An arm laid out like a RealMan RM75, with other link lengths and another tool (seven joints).
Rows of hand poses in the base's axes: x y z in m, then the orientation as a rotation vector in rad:
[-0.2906, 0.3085, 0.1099, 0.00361, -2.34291, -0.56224]
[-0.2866, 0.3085, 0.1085, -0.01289, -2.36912, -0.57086]
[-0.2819, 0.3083, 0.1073, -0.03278, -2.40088, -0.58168]
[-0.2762, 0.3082, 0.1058, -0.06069, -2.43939, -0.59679]
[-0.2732, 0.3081, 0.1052, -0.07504, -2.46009, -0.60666]
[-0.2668, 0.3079, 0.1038, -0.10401, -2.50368, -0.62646]
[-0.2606, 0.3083, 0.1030, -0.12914, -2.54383, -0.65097]
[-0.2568, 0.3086, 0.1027, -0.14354, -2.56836, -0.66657]
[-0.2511, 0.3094, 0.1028, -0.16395, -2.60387, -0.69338]
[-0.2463, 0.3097, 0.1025, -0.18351, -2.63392, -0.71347]
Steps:
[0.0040, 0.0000, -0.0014, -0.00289, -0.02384, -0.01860]
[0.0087, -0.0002, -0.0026, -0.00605, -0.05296, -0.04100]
[0.0144, -0.0003, -0.0041, -0.00948, -0.08826, -0.07115]
[0.0174, -0.0004, -0.0047, -0.00993, -0.10776, -0.08730]
[0.0238, -0.0006, -0.0061, -0.01117, -0.14911, -0.11984]
[0.0300, -0.0002, -0.0069, -0.00768, -0.18883, -0.15028]
[0.0338, 0.0001, -0.0072, -0.00491, -0.21348, -0.16823]
[0.0395, 0.0009, -0.0071, 0.00194, -0.25020, -0.19493]
[0.0443, 0.0012, -0.0074, 0.00535, -0.28076, -0.21805]

